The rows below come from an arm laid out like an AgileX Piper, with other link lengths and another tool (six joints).
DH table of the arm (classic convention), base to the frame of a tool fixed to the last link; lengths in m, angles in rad. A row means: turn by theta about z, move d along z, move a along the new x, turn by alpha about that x. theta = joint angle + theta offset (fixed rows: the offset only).
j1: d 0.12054  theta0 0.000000  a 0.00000  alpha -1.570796
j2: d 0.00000  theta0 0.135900  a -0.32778  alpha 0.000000
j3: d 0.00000  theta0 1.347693  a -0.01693  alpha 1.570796
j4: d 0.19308  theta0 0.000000  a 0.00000  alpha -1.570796
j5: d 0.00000  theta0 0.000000  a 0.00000  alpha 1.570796
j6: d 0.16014  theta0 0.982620  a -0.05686  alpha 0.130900
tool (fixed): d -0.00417  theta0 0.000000  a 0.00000  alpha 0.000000
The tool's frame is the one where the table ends.
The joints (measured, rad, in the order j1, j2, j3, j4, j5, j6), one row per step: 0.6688 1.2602 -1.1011 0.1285 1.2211 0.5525; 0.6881 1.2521 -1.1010 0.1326 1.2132 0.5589; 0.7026 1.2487 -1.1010 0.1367 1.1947 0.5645; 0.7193 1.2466 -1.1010 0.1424 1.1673 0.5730; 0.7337 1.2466 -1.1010 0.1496 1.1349 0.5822; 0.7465 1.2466 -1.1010 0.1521 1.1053 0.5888; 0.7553 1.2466 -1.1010 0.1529 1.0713 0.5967; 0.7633 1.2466 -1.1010 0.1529 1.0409 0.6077
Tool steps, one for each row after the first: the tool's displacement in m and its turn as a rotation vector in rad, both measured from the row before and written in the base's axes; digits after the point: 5 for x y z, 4 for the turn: -0.00244 0.00325 0.00155 0.0140 -0.0081 0.0119; -0.00017 0.00392 0.00126 0.0178 -0.0125 0.0065; 0.00045 0.00530 0.00144 0.0246 -0.0160 0.0046; 0.00121 0.00575 0.00136 0.0281 -0.0163 0.0008; 0.00150 0.00482 0.00153 0.0226 -0.0177 0.0022; 0.00243 0.00432 0.00195 0.0249 -0.0212 -0.0035; 0.00199 0.00368 0.00178 0.0230 -0.0176 -0.0064
